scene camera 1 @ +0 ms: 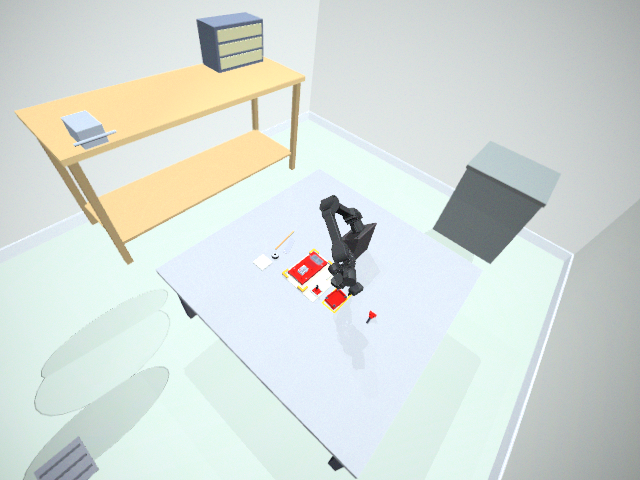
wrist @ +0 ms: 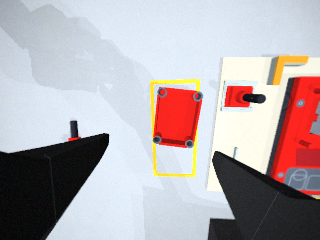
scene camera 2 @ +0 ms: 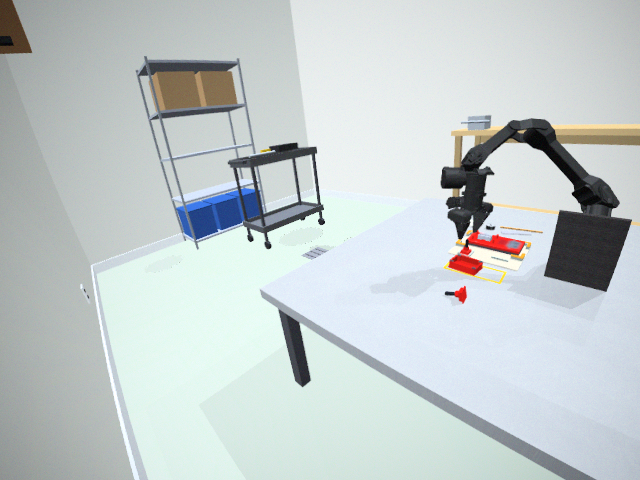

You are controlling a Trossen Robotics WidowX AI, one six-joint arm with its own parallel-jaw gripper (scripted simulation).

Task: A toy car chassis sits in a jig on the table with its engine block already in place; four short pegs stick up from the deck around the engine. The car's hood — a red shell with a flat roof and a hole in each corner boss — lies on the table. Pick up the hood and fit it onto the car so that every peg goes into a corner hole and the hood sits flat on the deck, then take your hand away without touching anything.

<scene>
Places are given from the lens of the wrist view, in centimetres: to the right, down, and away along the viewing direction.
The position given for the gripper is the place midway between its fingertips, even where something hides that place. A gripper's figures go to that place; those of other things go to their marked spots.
gripper (wrist: 162,147): 0, 2, 10
red hood (wrist: 177,110): 3, -2, 22
</scene>
